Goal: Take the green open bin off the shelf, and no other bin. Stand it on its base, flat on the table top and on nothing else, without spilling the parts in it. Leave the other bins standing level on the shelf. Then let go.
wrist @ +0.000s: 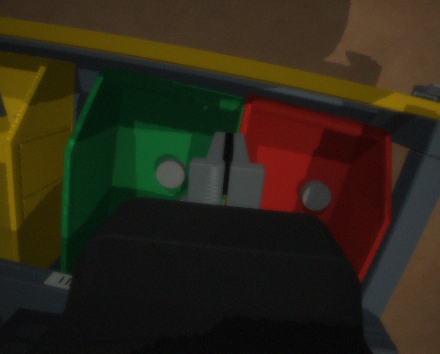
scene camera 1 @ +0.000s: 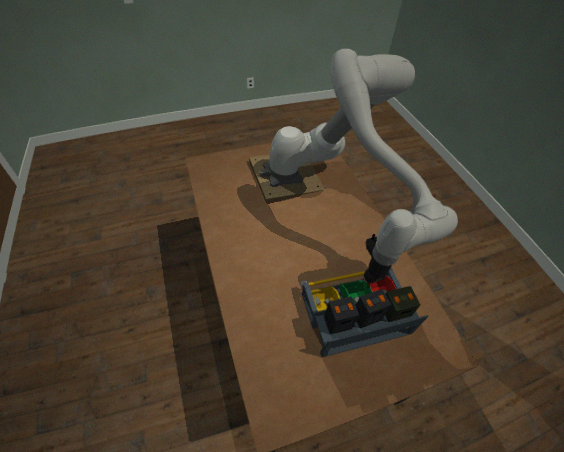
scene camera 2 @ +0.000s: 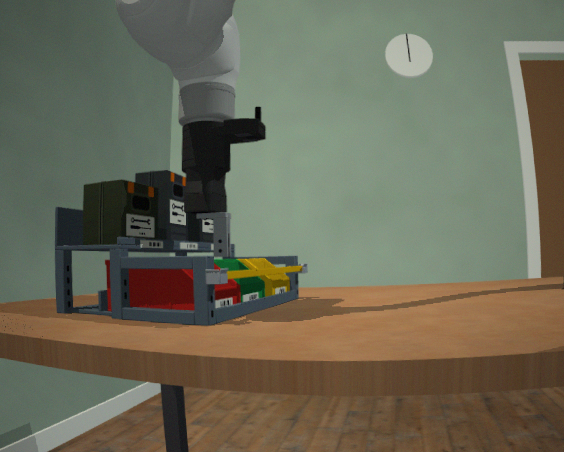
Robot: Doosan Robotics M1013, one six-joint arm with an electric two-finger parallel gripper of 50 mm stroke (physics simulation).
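Seen in the pictures: gripper, fingertip midpoint: (wrist: 227, 152) (scene camera 1: 366, 280) (scene camera 2: 222, 256); arm's base at its link origin: (scene camera 1: 282, 173).
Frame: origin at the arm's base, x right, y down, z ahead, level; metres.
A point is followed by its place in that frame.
The green open bin (scene camera 1: 354, 289) {x -0.087, y 0.013, z 0.747 m} (scene camera 2: 249, 286) {x -0.088, y -0.017, z 0.725 m} (wrist: 162, 145) {x -0.065, y 0.013, z 0.776 m} stands in the lower level of the grey-blue shelf (scene camera 1: 375, 338) {x -0.079, y 0.015, z 0.965 m} (scene camera 2: 160, 316) {x -0.245, y 0.013, z 0.792 m} (wrist: 420, 200) {x -0.235, y -0.064, z 0.767 m}, between the yellow bin (scene camera 1: 327, 294) {x 0.031, y 0.012, z 0.737 m} (scene camera 2: 280, 284) {x 0.068, y -0.011, z 0.721 m} (wrist: 46, 155) {x 0.015, y -0.022, z 0.787 m} and the red bin (scene camera 1: 382, 285) {x -0.211, y 0.012, z 0.764 m} (scene camera 2: 160, 290) {x -0.222, y -0.018, z 0.804 m} (wrist: 285, 170) {x -0.170, y 0.012, z 0.782 m}. A round grey part (wrist: 170, 173) {x -0.076, y 0.003, z 0.796 m} lies in the green bin. My gripper (scene camera 2: 221, 254) {x -0.119, y -0.063, z 0.756 m} (wrist: 227, 152) {x -0.119, y -0.063, z 0.756 m} points down over the border between the green and red bins. Its fingers are shut together, with nothing seen between them. Its tips do not show clearly in scene camera 1, and their exact height over the bin walls is unclear.
A yellow bar (scene camera 1: 337, 278) {x -0.016, y -0.043, z 0.706 m} (scene camera 2: 265, 272) {x -0.078, y -0.038, z 0.702 m} (wrist: 200, 57) {x -0.096, y -0.044, z 0.707 m} runs along the shelf's front above the bins. Three dark cases with orange latches, one of them greenish (scene camera 1: 404, 303) {x -0.154, y -0.175, z 0.932 m} (scene camera 2: 102, 210) {x -0.211, y -0.132, z 0.912 m}, stand on the upper level behind the gripper. The shelf stands on the brown table top (scene camera 1: 260, 320) {x 0.323, y 0.022, z 0.768 m} (scene camera 2: 400, 325) {x -0.230, y 0.021, z 0.496 m}.
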